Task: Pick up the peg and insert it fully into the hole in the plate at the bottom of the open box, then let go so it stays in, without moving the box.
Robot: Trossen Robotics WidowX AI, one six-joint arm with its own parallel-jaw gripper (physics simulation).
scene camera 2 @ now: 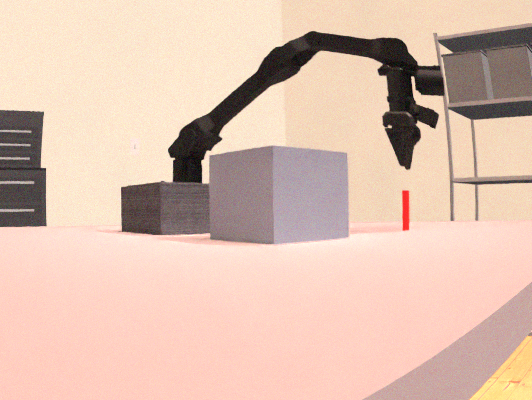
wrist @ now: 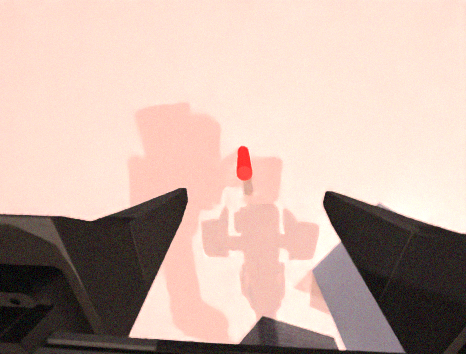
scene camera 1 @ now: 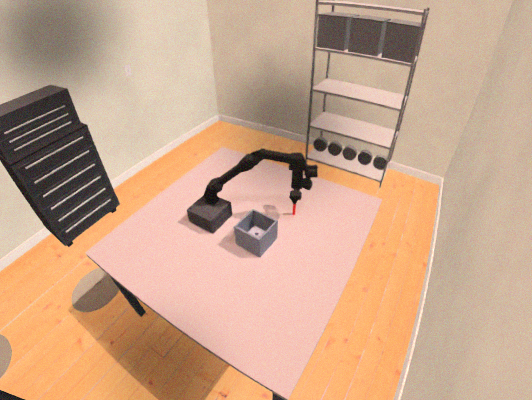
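Where they show: gripper, fingertip midpoint: (scene camera 2: 405, 168) (wrist: 254, 196); arm's base, link origin: (scene camera 2: 186, 186) (scene camera 1: 212, 201).
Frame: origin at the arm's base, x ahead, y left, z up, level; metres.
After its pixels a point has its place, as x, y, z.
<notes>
The red peg (scene camera 1: 294, 209) @[0.446, 0.162, -0.056] (scene camera 2: 405, 210) @[0.445, 0.161, -0.059] (wrist: 243, 164) @[0.450, 0.170, -0.023] stands upright on the table. My gripper (scene camera 1: 295, 201) @[0.446, 0.162, 0.026] (scene camera 2: 407, 168) @[0.446, 0.162, 0.026] (wrist: 254, 196) @[0.446, 0.162, 0.026] points down and is open and empty. In the scene camera 2 view its fingertips are above the peg, with a gap between them and the peg's top. In the wrist view the peg shows between the fingertips, slightly beyond them. The blue-grey open box (scene camera 1: 257, 242) @[0.370, -0.197, 0.012] (scene camera 2: 280, 195) @[0.385, -0.189, -0.031] (wrist: 350, 300) @[0.301, -0.018, -0.027] stands between the arm's base and the peg. The plate with its dark hole (scene camera 1: 257, 233) @[0.325, -0.097, -0.044] shows at the box's bottom in the scene camera 1 view.
The arm's dark base block (scene camera 1: 210, 215) @[0.054, -0.109, 0.002] (scene camera 2: 160, 207) @[0.077, -0.146, -0.046] (wrist: 290, 334) @[0.097, -0.028, -0.079] stands on the pink table (scene camera 1: 225, 300) @[0.330, -0.486, -0.099] (scene camera 2: 225, 310) @[0.634, -0.585, -0.099], beside the box. The box walls rise higher than the peg. A shelf rack (scene camera 1: 310, 95) (scene camera 2: 445, 150) and a dark drawer cabinet (scene camera 1: 55, 165) (scene camera 2: 21, 195) stand off the table.
</notes>
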